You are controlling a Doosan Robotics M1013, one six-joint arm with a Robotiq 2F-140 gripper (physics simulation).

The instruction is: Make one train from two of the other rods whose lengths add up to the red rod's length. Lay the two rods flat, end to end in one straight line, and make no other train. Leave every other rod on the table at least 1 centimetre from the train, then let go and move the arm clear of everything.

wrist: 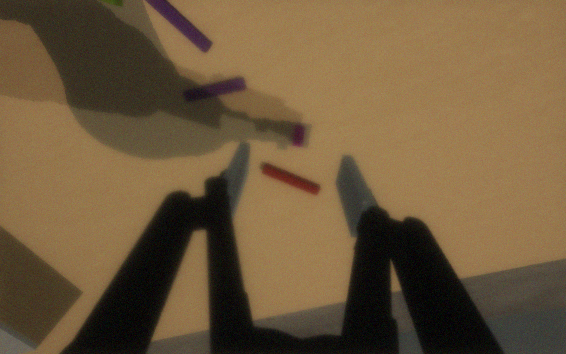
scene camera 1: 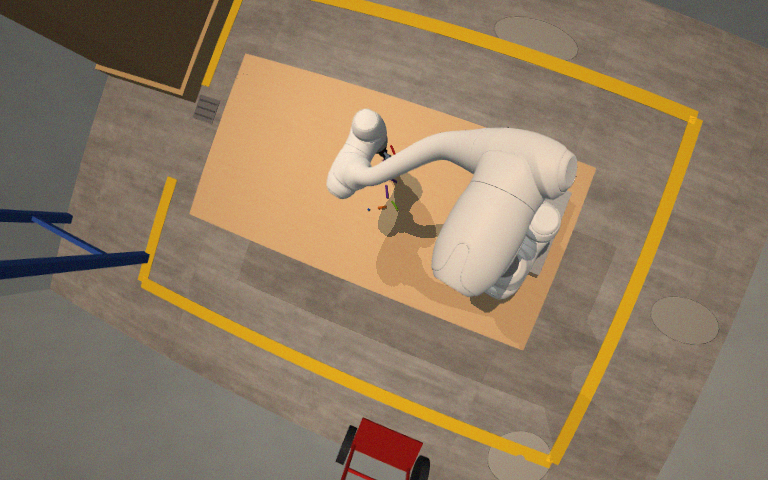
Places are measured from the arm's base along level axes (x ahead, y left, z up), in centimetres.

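Pixels of known places: gripper, fingertip midpoint: (wrist: 294, 163).
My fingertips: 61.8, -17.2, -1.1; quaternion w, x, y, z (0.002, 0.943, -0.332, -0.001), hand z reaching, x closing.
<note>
For each thing: its middle in the pictures, then the offset to it from my fingertips, as dx, dy, dz. Level surfaces: height alone.
- red rod at the middle of its body: (wrist: 291, 179) (scene camera 1: 393, 152) -3.0, -4.4, -6.6
- short magenta rod at the middle of its body: (wrist: 298, 135) +0.4, -0.2, -6.6
- green rod at the middle of its body: (scene camera 1: 394, 205) -8.0, +19.7, -6.6
- orange rod at the middle of its body: (scene camera 1: 382, 207) -2.4, +21.6, -6.6
- tiny blue rod at the middle of its body: (scene camera 1: 368, 209) +3.7, +23.7, -6.6
- tan table at its surface level: dz -7.1
My gripper (scene camera 1: 386, 154) (wrist: 294, 163) is partly open and empty. The red rod (scene camera 1: 392, 150) (wrist: 290, 178) lies flat below, showing between its fingers in the wrist view. A short magenta rod (wrist: 298, 135) lies near the red rod, apart from it. A purple rod (scene camera 1: 394, 181) (wrist: 215, 89), partly hidden by the arm in the scene view, and another purple rod (scene camera 1: 386, 191) (wrist: 181, 25) lie apart at different angles. A green rod (scene camera 1: 394, 204) (wrist: 113, 2) is cut off in the wrist view. An orange rod (scene camera 1: 382, 207) and a tiny blue rod (scene camera 1: 368, 209) lie beyond.
The rods lie on the tan table (scene camera 1: 271, 141) (wrist: 450, 125). The white arm (scene camera 1: 498, 209) reaches over it and casts shadows on several rods. Yellow floor tape (scene camera 1: 634, 271), a red cart (scene camera 1: 387, 437) and a blue frame (scene camera 1: 84, 263) are around the table.
</note>
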